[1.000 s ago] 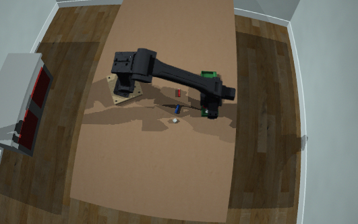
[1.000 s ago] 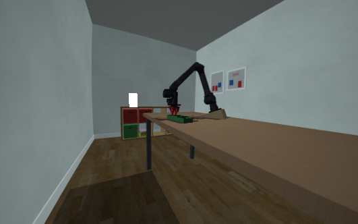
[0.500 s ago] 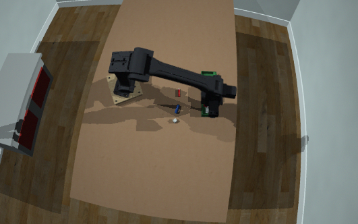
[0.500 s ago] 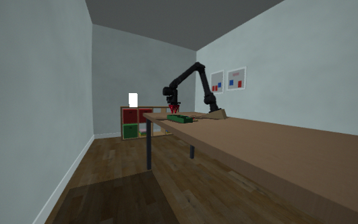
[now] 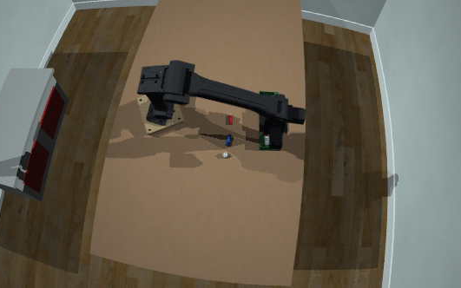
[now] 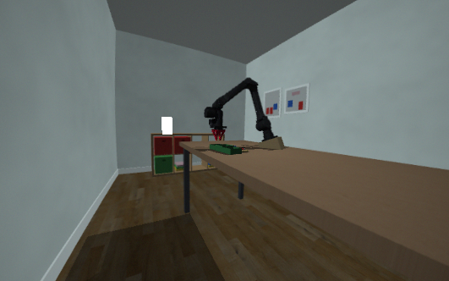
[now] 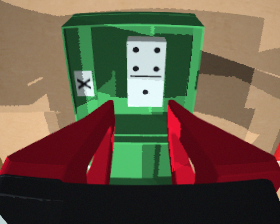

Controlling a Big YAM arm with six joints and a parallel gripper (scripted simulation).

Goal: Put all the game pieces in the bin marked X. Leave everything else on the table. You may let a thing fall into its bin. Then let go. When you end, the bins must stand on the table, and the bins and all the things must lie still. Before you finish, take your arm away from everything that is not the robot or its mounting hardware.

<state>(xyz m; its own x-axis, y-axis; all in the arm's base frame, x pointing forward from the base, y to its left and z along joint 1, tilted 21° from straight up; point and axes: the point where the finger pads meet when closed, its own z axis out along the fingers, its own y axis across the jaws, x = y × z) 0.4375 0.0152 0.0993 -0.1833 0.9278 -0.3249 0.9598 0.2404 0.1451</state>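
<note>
My hand is 5 cm above the white domino-like piece. The rest, counted from my hand: green bin (1 cm behind, 9 cm to the left, 5 cm below); small red piece (16 cm behind, 6 cm to the left, 6 cm below); blue cylinder (15 cm behind, 3 cm to the right, 6 cm below).
</note>
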